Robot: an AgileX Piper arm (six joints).
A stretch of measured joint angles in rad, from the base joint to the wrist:
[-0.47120, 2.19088, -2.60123, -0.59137, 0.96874, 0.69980]
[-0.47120, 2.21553, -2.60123, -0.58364, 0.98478, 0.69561]
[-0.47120, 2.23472, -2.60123, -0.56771, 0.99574, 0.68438]
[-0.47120, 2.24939, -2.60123, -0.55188, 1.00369, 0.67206]
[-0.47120, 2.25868, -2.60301, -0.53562, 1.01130, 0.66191]
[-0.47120, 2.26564, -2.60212, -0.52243, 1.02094, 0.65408]
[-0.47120, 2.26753, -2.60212, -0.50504, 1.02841, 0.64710]
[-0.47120, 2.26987, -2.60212, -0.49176, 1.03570, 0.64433]
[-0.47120, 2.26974, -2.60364, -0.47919, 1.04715, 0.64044]
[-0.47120, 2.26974, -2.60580, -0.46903, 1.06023, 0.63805]
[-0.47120, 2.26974, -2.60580, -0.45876, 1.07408, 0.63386]
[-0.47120, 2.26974, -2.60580, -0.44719, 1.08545, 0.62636]
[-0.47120, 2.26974, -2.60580, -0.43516, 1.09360, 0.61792]
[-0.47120, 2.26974, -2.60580, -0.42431, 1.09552, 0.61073]
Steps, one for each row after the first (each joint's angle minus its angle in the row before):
[0.00000, 0.02465, 0.00000, 0.00773, 0.01604, -0.00419]
[0.00000, 0.01919, 0.00000, 0.01593, 0.01096, -0.01123]
[0.00000, 0.01467, 0.00000, 0.01583, 0.00795, -0.01232]
[0.00000, 0.00929, -0.00178, 0.01626, 0.00761, -0.01015]
[0.00000, 0.00696, 0.00089, 0.01319, 0.00964, -0.00783]
[0.00000, 0.00189, 0.00000, 0.01739, 0.00747, -0.00698]
[0.00000, 0.00234, 0.00000, 0.01328, 0.00729, -0.00277]
[0.00000, -0.00013, -0.00152, 0.01257, 0.01145, -0.00389]
[0.00000, 0.00000, -0.00216, 0.01016, 0.01308, -0.00239]
[0.00000, 0.00000, 0.00000, 0.01027, 0.01385, -0.00419]
[0.00000, 0.00000, 0.00000, 0.01157, 0.01137, -0.00750]
[0.00000, 0.00000, 0.00000, 0.01203, 0.00815, -0.00844]
[0.00000, 0.00000, 0.00000, 0.01085, 0.00192, -0.00719]

